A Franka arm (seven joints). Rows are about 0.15 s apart.
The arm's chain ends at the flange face. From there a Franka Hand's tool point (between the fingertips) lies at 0.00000 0.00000 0.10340 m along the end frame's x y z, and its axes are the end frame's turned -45 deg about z.
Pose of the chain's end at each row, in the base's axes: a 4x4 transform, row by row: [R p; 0 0 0 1], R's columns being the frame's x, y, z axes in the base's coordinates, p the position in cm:
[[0.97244, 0.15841, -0.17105, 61.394], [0.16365, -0.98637, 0.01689, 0.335], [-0.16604, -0.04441, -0.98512, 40.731], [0, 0, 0, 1]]
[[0.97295, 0.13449, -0.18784, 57.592], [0.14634, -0.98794, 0.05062, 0.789], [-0.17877, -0.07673, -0.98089, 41.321], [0, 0, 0, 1]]
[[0.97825, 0.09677, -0.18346, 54.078], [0.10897, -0.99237, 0.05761, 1.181], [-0.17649, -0.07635, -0.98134, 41.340], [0, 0, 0, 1]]
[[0.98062, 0.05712, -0.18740, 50.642], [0.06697, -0.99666, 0.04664, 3.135], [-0.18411, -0.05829, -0.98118, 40.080], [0, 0, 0, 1]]
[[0.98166, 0.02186, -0.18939, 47.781], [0.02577, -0.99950, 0.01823, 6.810], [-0.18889, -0.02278, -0.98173, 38.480], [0, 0, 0, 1]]
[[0.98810, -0.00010, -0.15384, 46.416], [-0.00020, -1.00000, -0.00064, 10.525], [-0.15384, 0.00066, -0.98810, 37.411], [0, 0, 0, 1]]
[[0.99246, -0.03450, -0.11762, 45.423], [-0.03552, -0.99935, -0.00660, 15.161], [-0.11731, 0.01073, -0.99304, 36.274], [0, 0, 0, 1]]
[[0.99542, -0.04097, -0.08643, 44.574], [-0.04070, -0.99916, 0.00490, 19.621], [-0.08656, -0.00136, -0.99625, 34.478], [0, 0, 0, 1]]
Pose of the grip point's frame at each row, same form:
[[0.57561, 0.79963, -0.17105, 59.625], [0.81319, -0.58175, 0.01689, 0.510], [-0.08601, -0.14881, -0.98512, 30.545], [0, 0, 0, 1]]
[[0.59288, 0.78308, -0.18784, 55.650], [0.80206, -0.59510, 0.05062, 1.312], [-0.07215, -0.18067, -0.98089, 31.179], [0, 0, 0, 1]]
[[0.62330, 0.76015, -0.18346, 52.181], [0.77876, -0.62466, 0.05761, 1.777], [-0.07081, -0.17878, -0.98134, 31.193], [0, 0, 0, 1]]
[[0.65301, 0.73379, -0.18740, 48.704], [0.75210, -0.65739, 0.04664, 3.617], [-0.08897, -0.17140, -0.98118, 29.935], [0, 0, 0, 1]]
[[0.67868, 0.70960, -0.18939, 45.823], [0.72498, -0.68853, 0.01823, 6.998], [-0.11746, -0.14967, -0.98173, 28.329], [0, 0, 0, 1]]
[[0.69876, 0.69862, -0.15384, 44.825], [0.70697, -0.70725, -0.00064, 10.518], [-0.10925, -0.10831, -0.98810, 27.194], [0, 0, 0, 1]]
[[0.72617, 0.67738, -0.11762, 44.207], [0.68153, -0.73176, -0.00660, 15.093], [-0.09054, -0.07536, -0.99304, 26.006], [0, 0, 0, 1]]
[[0.73284, 0.67490, -0.08643, 43.680], [0.67773, -0.73529, 0.00490, 19.672], [-0.06025, -0.06217, -0.99625, 24.177], [0, 0, 0, 1]]

